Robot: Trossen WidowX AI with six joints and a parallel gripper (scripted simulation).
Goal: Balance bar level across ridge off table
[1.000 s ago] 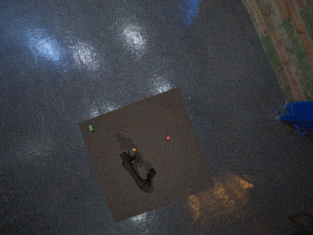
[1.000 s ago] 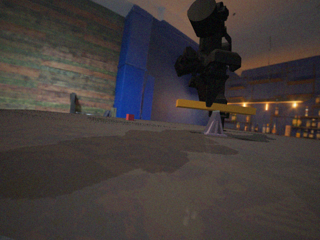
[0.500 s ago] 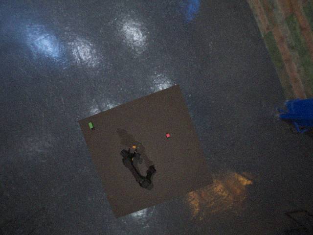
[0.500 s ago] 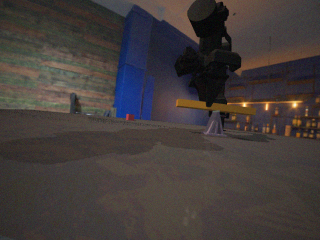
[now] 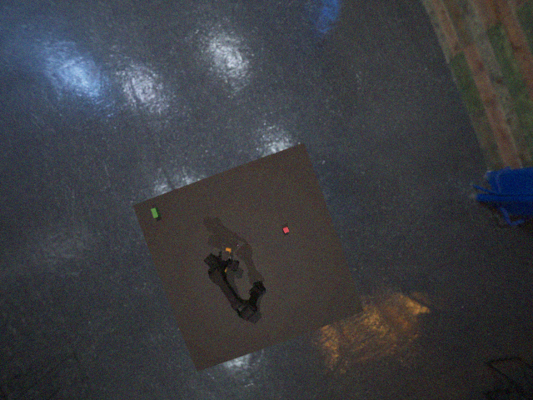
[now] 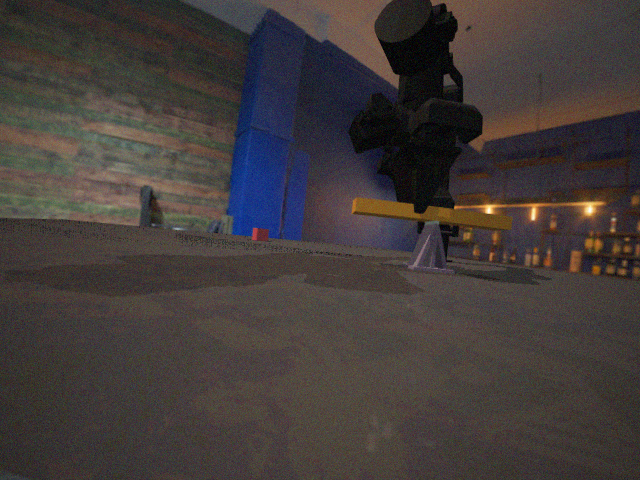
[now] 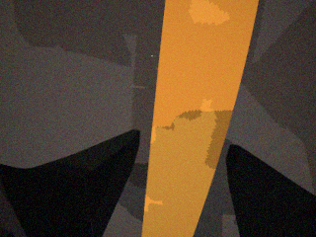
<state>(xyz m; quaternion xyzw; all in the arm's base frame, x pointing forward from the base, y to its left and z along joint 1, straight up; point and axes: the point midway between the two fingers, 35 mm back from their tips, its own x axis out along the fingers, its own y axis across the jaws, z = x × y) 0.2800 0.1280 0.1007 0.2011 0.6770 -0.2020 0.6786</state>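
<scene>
My gripper tip is 2 cm to the right of the yellow bar and 2 cm past it. From my gripper tip the other things lie so: red block 44 cm to the right, 5 cm below, 4 cm ahead; then green block 46 cm ahead, 37 cm to the left, 5 cm below.
</scene>
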